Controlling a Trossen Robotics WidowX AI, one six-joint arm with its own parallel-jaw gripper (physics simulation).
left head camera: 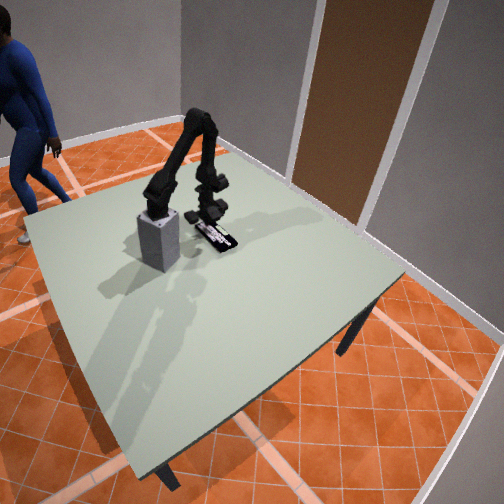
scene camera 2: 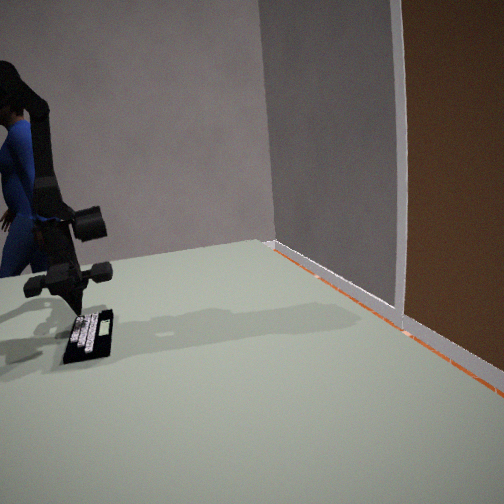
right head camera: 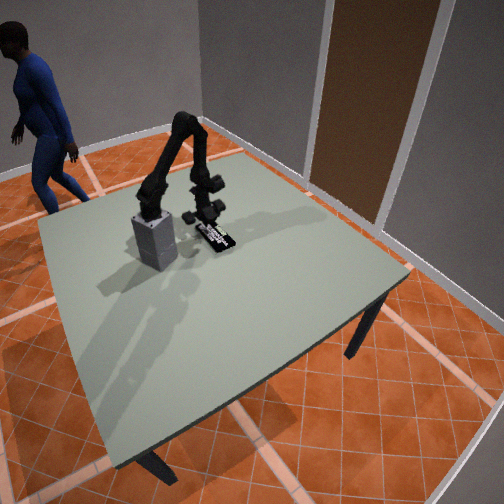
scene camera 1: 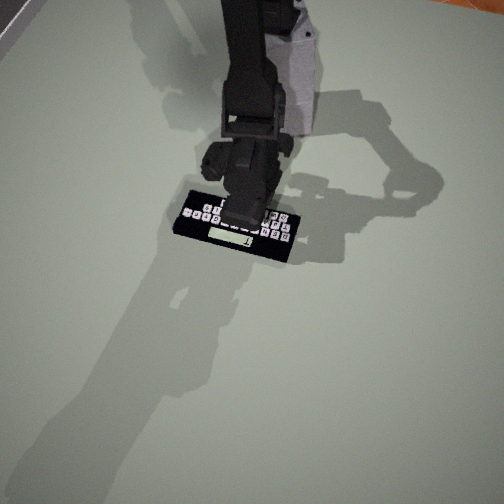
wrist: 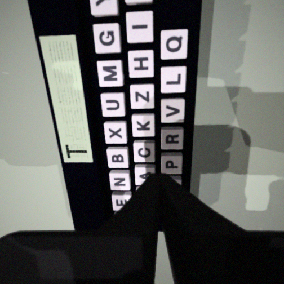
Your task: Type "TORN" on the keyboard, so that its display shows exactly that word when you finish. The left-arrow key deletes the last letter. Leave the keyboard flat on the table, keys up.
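The black keyboard (left head camera: pixel 229 247) (right head camera: pixel 227 246) (scene camera 1: pixel 272 251) (scene camera 2: pixel 102 348) (wrist: pixel 82 212) lies flat on the table with its white keys up. Its pale display (scene camera 1: pixel 230 236) (scene camera 2: pixel 104 327) (wrist: pixel 66 95) shows a single "T" in scene camera 1 and the wrist view. My gripper (scene camera 2: pixel 79 314) (wrist: pixel 157 180) is shut and empty, pointing down over the keys. In the wrist view its fingertips appear beside the P key (wrist: pixel 171 164) and the A key (wrist: pixel 144 175); the fingers hide the keys beyond. Whether the tips touch a key I cannot tell.
The arm's grey base block (left head camera: pixel 159 242) (right head camera: pixel 155 242) (scene camera 1: pixel 300 85) stands on the pale green table (left head camera: pixel 280 300) (right head camera: pixel 280 300) (scene camera 1: pixel 375 400) (scene camera 2: pixel 300 425). A person in blue (left head camera: pixel 30 110) (right head camera: pixel 45 110) (scene camera 2: pixel 17 175) is beyond the table.
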